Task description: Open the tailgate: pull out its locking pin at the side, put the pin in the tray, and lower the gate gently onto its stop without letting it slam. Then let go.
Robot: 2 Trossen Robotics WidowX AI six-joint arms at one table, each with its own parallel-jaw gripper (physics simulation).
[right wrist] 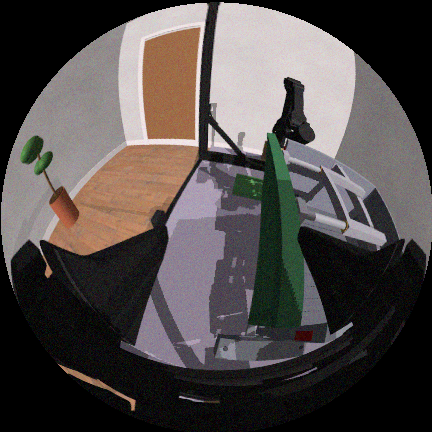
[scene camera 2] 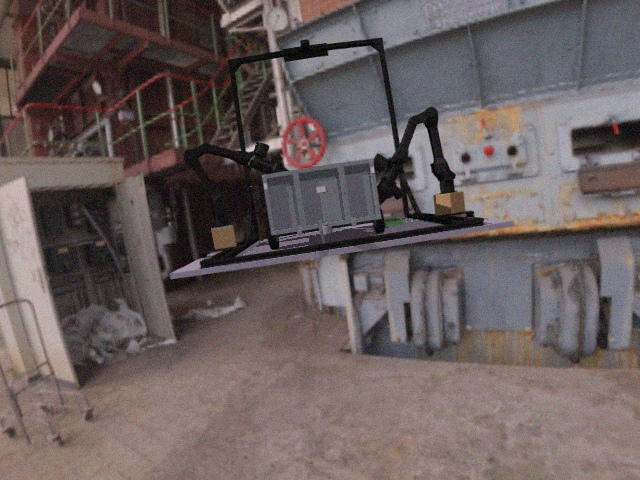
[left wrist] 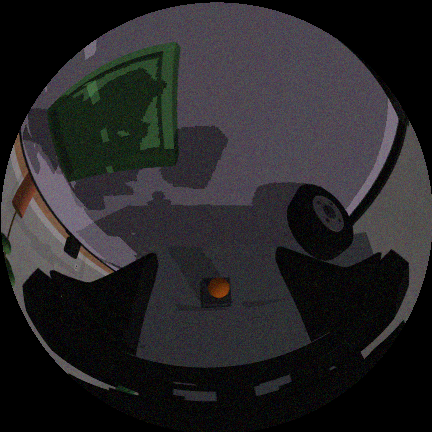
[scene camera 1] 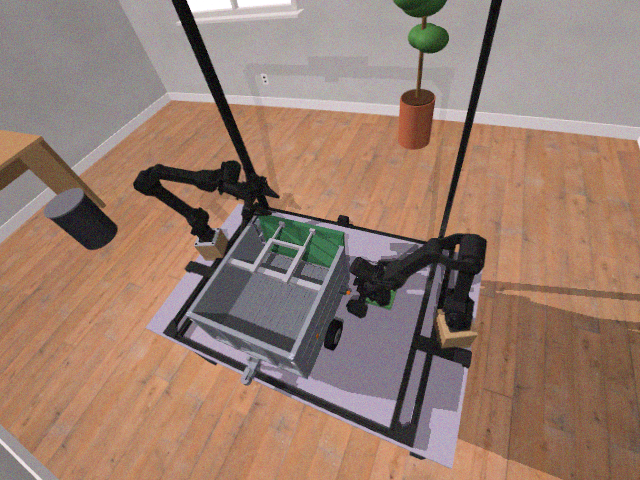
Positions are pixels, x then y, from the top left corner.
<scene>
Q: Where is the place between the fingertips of my left gripper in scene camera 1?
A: At 350, 295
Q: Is my left gripper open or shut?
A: Open.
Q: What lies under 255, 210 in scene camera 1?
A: My right gripper.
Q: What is my right gripper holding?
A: Nothing.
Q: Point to a green tailgate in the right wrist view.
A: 277, 299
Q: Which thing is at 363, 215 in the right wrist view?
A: A grey truck bed.
</scene>
